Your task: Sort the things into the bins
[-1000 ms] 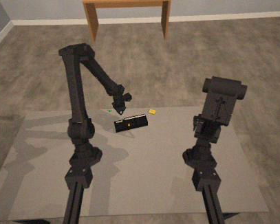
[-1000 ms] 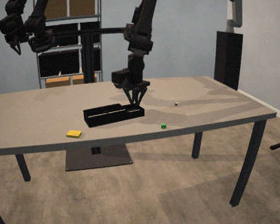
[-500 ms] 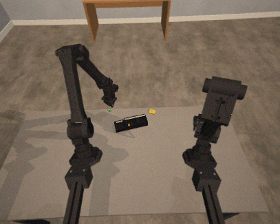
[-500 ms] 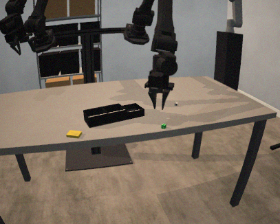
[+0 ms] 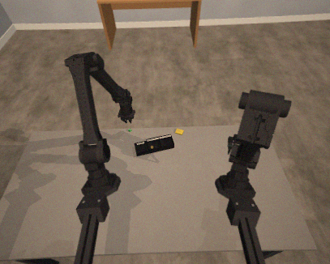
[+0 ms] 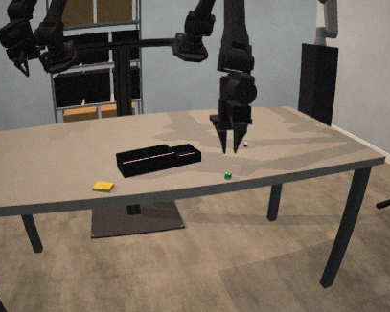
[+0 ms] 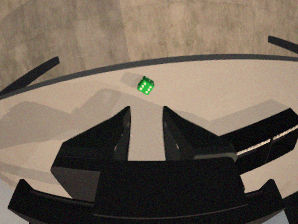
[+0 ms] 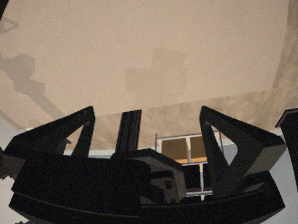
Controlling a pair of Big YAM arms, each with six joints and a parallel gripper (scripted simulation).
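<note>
My left gripper is now 10 mm past the green cube and 80 mm above it. From my left hand the other things lie so: small yellow ring: 150 mm behind, 160 mm to the right, 80 mm below; then small white piece: 230 mm behind, 140 mm to the left, 80 mm below; then small black piece: 150 mm behind, 190 mm to the right, 80 mm below.
</note>
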